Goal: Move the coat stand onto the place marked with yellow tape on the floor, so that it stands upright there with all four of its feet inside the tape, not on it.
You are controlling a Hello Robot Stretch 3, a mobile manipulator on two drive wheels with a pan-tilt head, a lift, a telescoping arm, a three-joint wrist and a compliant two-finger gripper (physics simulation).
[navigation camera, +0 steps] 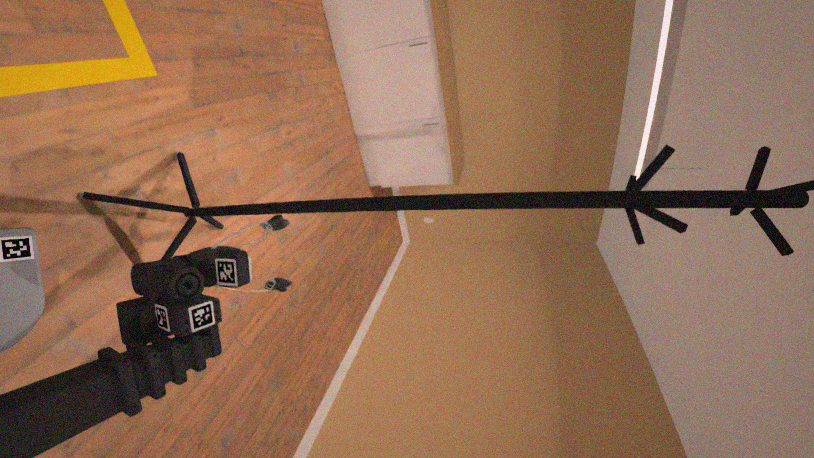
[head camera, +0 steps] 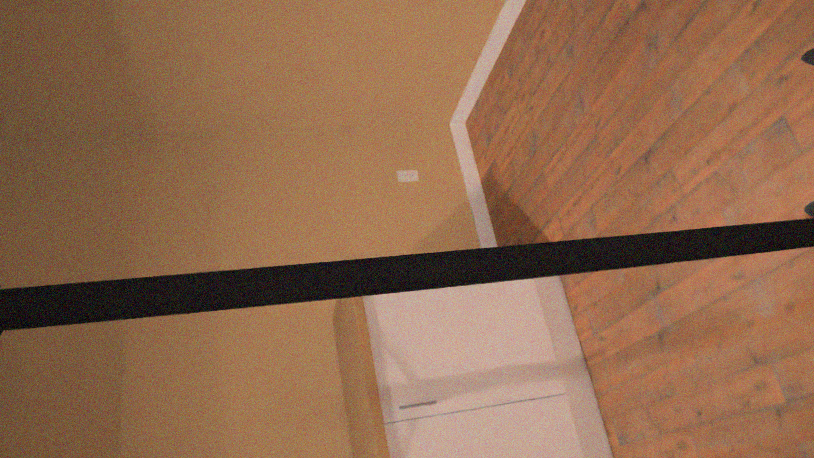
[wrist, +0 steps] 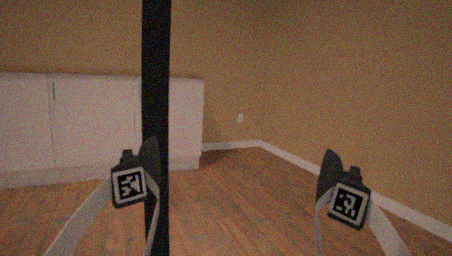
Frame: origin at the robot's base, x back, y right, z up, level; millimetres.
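Seen in the pictures: gripper, fingertip midpoint: (navigation camera: pixel 287 252) (head camera: pixel 809 134).
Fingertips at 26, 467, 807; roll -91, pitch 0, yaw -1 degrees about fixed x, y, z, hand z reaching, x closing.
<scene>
A point is followed by its place in that frame, as x, y, z.
The black coat stand (head camera: pixel 398 272) {-73, 551, 1176} (navigation camera: pixel 500 200) {-77, 550, 1254} (wrist: pixel 156 60) stands upright on the floor; the navigation view shows its splayed feet and upper hooks. Its feet are outside the yellow tape (navigation camera: pixel 62 75) {-533, 260, 1}, whose corner shows at the upper left of that view. The tape does not show in the wrist view. My gripper (head camera: pixel 809 133) {26, 467, 807} (navigation camera: pixel 278 253) {26, 467, 807} (wrist: pixel 238 162) {26, 467, 807} is open, with its fingers wide apart and nothing between them. In the wrist view the pole runs behind the left finger, left of the gap between the fingertips. Whether that finger touches it I cannot tell.
A white cabinet (head camera: pixel 472 336) {-577, 2231, 473} (navigation camera: pixel 392 74) {-1148, 1910, 489} (wrist: pixel 95 120) stands against the wall beyond the pole. A wall corner with white skirting (head camera: pixel 472 170) {79, 3262, 30} (navigation camera: pixel 352 353) {1188, 1874, 61} (wrist: pixel 295 159) lies ahead and to the right. Part of my grey base (navigation camera: pixel 17 296) {123, 120, 160} shows at the navigation view's left edge.
</scene>
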